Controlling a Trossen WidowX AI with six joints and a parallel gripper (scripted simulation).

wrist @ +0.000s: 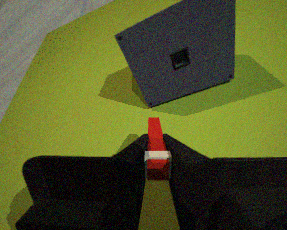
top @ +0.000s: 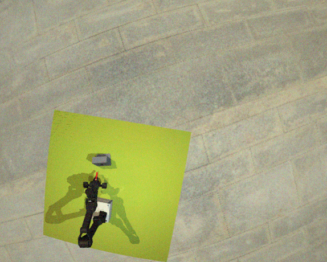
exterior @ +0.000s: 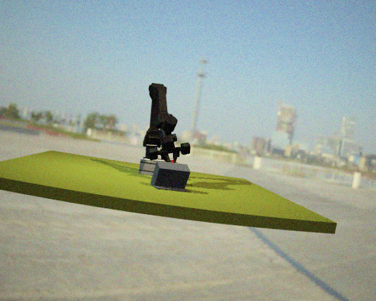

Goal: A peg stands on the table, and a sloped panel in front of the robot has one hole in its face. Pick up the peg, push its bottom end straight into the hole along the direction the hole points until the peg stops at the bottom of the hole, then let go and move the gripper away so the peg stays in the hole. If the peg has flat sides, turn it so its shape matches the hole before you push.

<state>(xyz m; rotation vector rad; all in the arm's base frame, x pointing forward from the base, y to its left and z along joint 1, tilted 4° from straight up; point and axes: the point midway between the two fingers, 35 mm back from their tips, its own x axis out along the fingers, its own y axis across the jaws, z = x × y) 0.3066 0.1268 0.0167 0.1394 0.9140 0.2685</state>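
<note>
My gripper tip is 13 cm short of the sloped panel and 4 cm above it. Also, from my gripper tip: red square peg: 1 cm behind, 1 cm to the right, 1 cm above.
</note>
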